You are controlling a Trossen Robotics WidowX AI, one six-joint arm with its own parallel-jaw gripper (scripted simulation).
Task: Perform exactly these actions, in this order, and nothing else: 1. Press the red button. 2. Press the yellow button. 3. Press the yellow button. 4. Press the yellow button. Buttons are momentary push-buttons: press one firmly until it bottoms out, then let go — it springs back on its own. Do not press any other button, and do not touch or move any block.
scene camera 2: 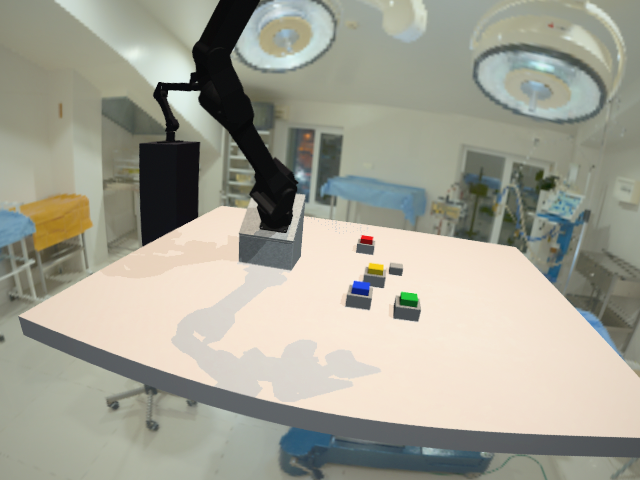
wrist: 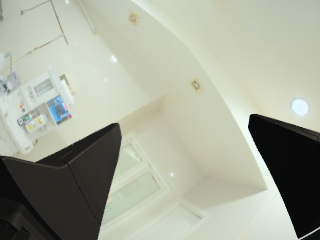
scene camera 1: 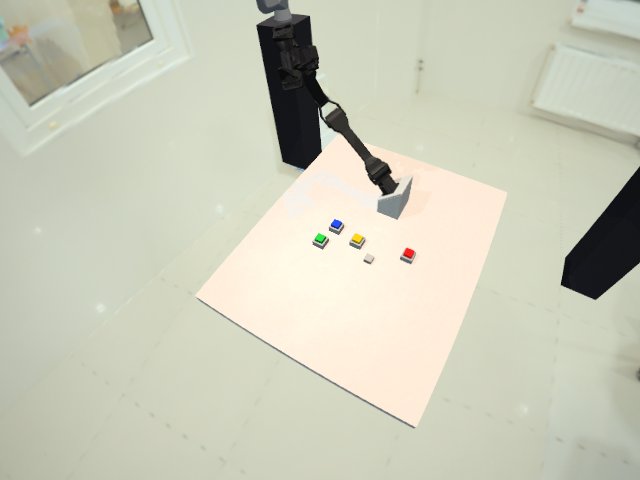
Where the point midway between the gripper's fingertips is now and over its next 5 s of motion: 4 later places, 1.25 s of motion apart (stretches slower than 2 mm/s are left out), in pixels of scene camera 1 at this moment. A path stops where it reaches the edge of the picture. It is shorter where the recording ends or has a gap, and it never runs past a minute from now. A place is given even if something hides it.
My gripper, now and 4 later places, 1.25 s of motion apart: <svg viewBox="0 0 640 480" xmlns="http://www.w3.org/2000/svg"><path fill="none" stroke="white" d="M276 53L406 212L411 246L409 252L411 240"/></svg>
